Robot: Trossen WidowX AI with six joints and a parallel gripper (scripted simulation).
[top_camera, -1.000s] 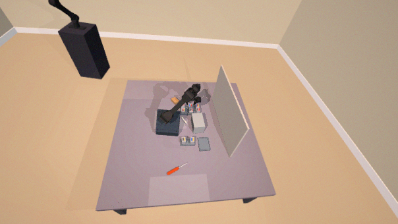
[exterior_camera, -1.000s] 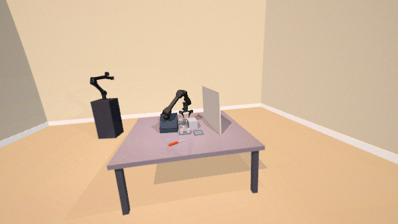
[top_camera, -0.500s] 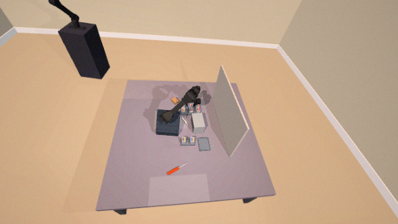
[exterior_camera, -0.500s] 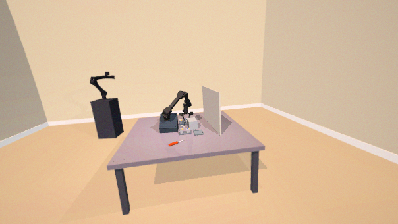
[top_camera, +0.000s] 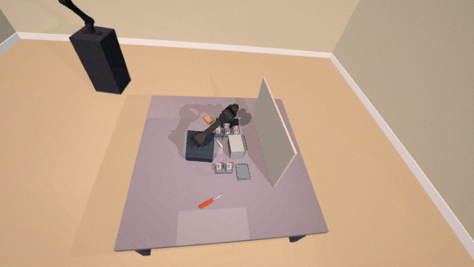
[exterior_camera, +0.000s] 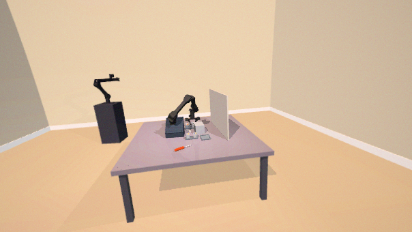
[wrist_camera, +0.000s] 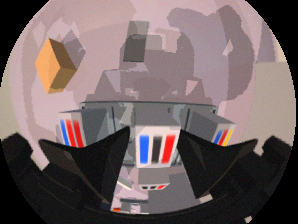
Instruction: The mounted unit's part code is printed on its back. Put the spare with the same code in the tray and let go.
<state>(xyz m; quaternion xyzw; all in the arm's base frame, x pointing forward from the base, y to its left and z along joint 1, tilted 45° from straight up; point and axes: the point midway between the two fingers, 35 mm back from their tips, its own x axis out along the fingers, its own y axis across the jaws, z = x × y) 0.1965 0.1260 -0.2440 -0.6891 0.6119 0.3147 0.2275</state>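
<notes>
Now: the grey tray 170 mm ahead of my gripper tip, 390 mm to the right of it and 10 mm below it. Also, from my gripper tip: mounted unit: 90 mm ahead, 200 mm to the right, 30 mm above; orange block: 170 mm behind, 70 mm to the left; pale panel: 320 mm ahead, 150 mm to the right, 210 mm above.
</notes>
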